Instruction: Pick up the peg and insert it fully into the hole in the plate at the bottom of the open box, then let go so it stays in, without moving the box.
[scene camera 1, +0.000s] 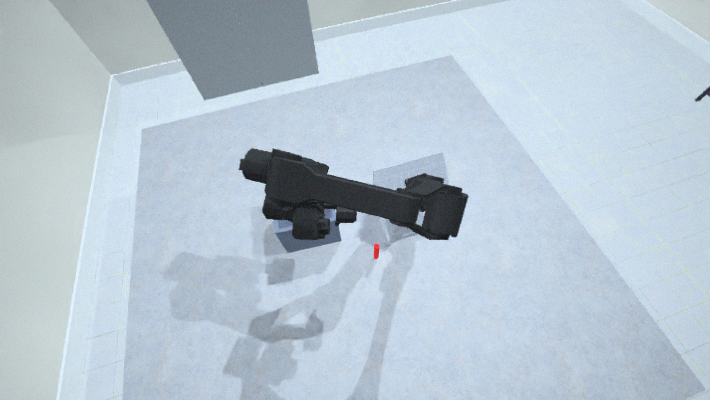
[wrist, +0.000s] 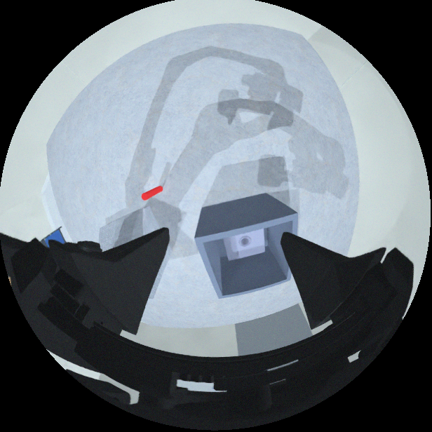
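Note:
The red peg (scene camera 1: 376, 251) (wrist: 152, 192) appears to stand upright on the mat, apart from the box. The blue-grey open box (scene camera 1: 315, 242) (wrist: 250, 212) shows its inside in the wrist view. There the pale plate (wrist: 257, 247) with its round hole (wrist: 245, 241) lies at the bottom, with no peg in it. My gripper (wrist: 227, 236) is open and empty. It is raised above the mat, and the box shows between its fingers, partly behind the right one. The peg lies beyond and left of the left fingertip. In the scene view the arm hides the fingertips and much of the box.
The black arm (scene camera 1: 367, 192) spans over the mat (scene camera 1: 500, 300) from its base area to above the box. A translucent grey square (scene camera 1: 407, 166) lies by the arm's base. A large grey panel (scene camera 1: 240, 45) stands past the mat's back edge. Arm shadows fall around the peg.

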